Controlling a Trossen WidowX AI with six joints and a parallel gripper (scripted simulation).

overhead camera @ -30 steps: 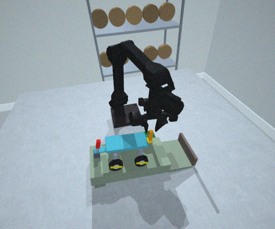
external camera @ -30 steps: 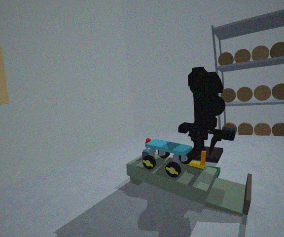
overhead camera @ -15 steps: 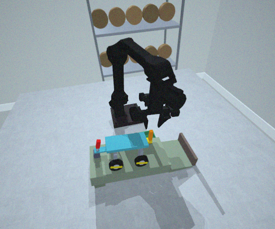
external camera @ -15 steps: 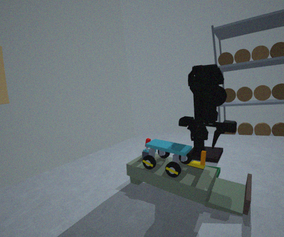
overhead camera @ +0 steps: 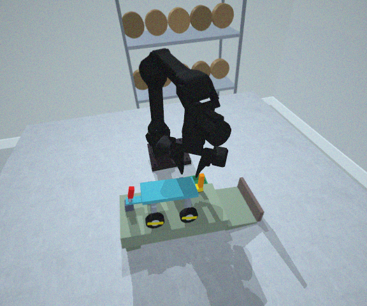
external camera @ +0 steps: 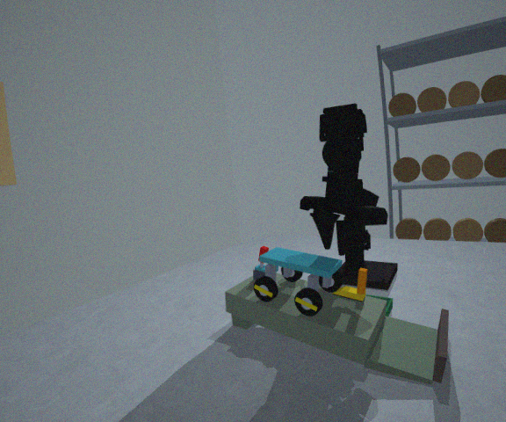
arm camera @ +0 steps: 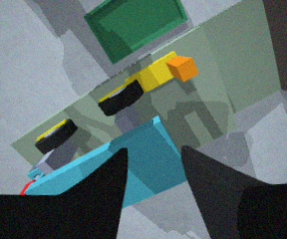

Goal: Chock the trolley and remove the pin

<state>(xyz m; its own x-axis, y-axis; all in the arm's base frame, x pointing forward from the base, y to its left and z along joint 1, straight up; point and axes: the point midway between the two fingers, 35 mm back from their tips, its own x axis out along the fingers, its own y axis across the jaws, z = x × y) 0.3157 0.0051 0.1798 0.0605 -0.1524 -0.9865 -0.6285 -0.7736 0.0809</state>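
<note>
Right now my gripper tip is 17 cm to the left of the red-headed stop pin, 4 cm above it and 3 cm past it. The rest, counted from my gripper tip: yellow chock 8 cm below, 3 cm to the left, 3 cm behind; then green ramp 12 cm below, 7 cm to the right, 1 cm ahead; then trolley 7 cm to the right, 5 cm below, 1 cm ahead.
</note>
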